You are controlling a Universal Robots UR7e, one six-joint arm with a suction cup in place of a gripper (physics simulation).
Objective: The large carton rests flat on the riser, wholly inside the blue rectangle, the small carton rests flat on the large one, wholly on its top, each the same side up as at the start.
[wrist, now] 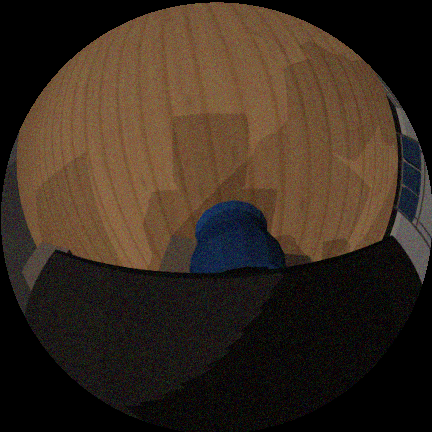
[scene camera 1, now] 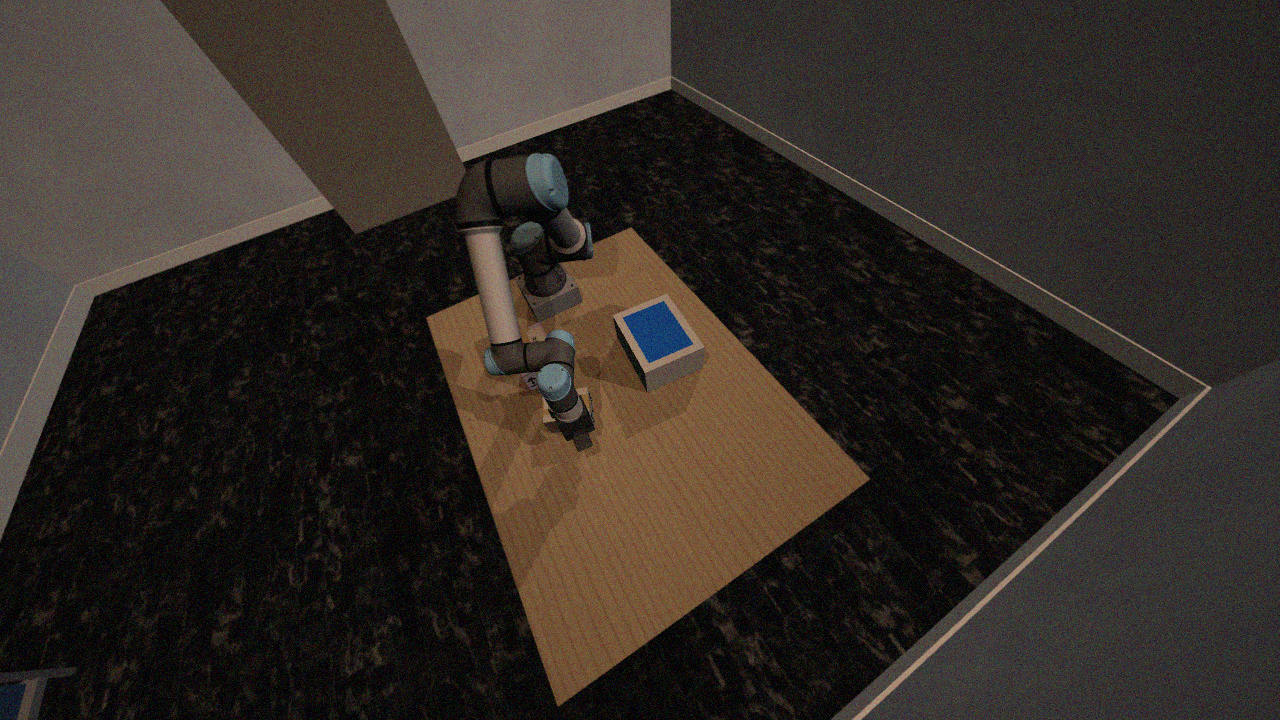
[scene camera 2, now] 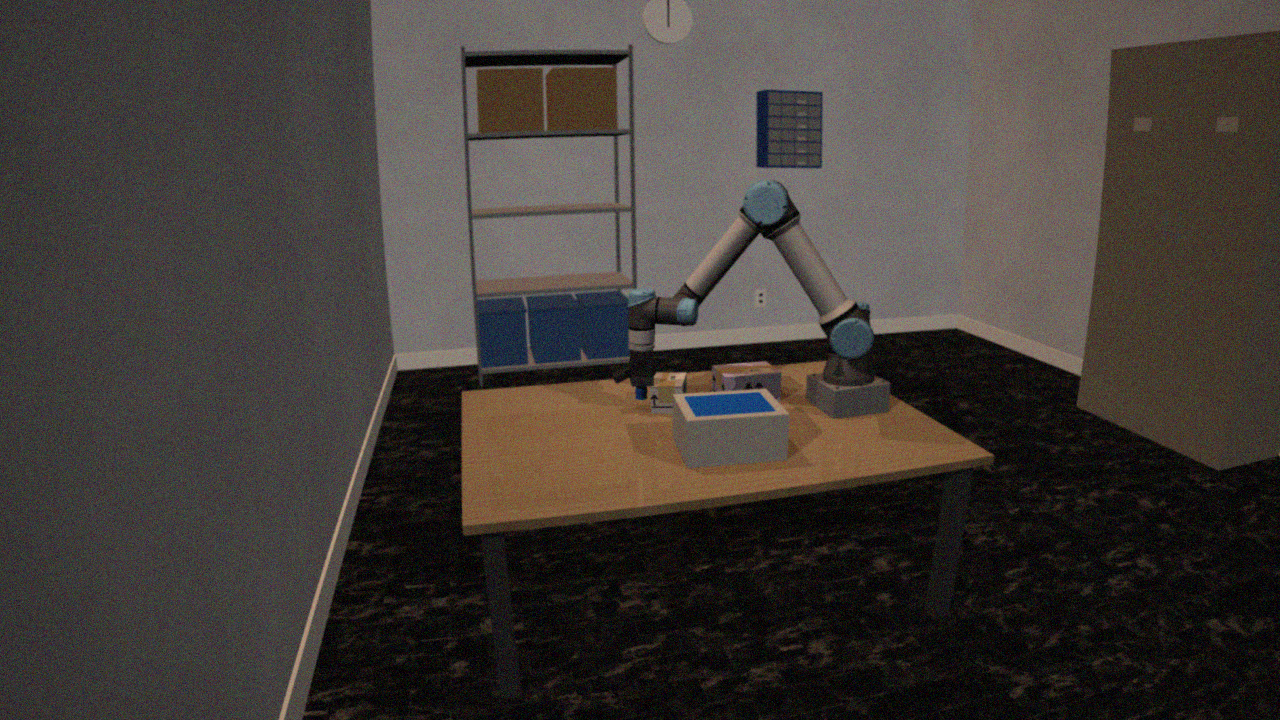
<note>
My suction cup holds nothing. The cup is 8 cm from the middle of a small carton, level with it. On the table rests a grey riser.
</note>
